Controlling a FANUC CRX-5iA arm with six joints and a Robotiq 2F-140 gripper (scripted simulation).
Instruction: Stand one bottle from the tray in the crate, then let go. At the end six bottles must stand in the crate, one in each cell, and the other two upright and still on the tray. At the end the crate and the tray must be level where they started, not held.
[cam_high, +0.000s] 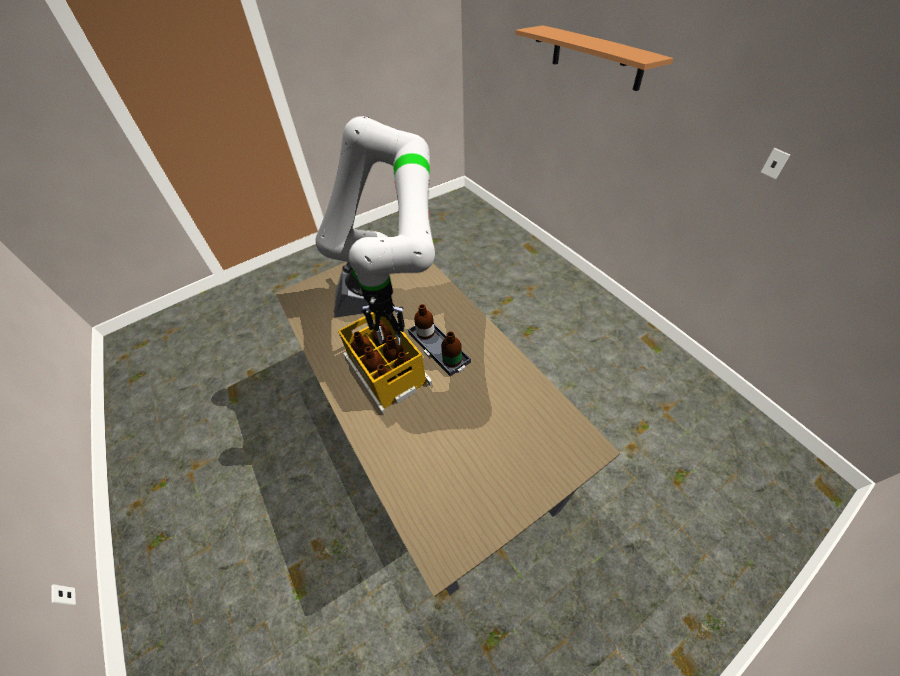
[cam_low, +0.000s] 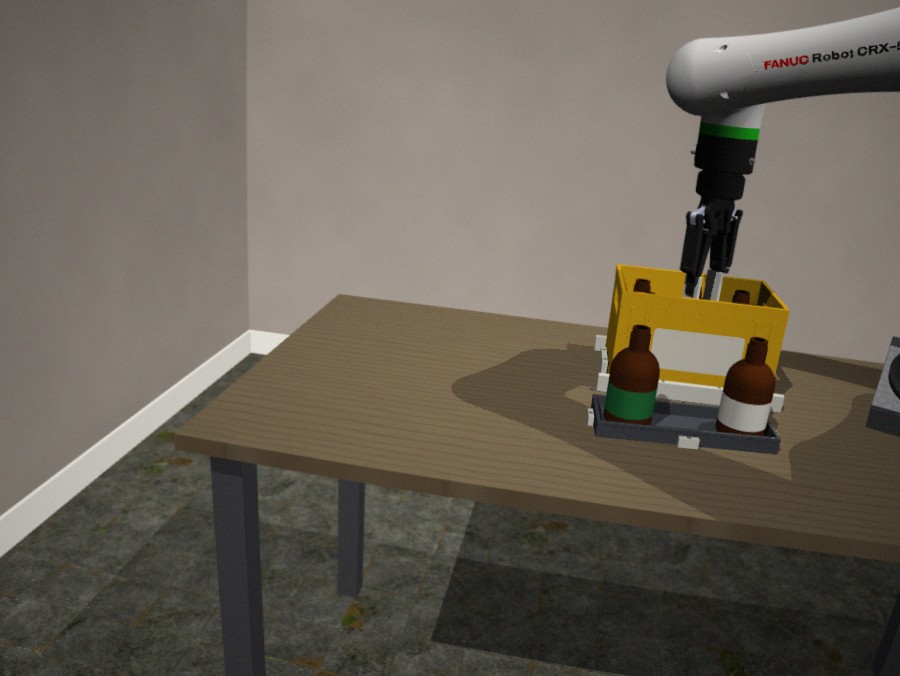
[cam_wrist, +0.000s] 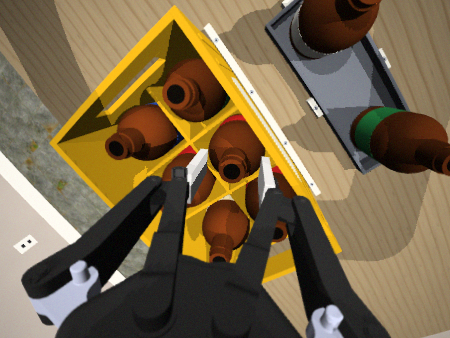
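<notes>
My hand is 1 cm short of the crate, 4 cm to the left of it and 9 cm above it. Also, from my hand: white-banded bottle: 8 cm behind, 16 cm to the left, 9 cm below; green-banded bottle: 9 cm ahead, 19 cm to the left, 9 cm below; dark grey tray: 18 cm to the left, 16 cm below.
</notes>
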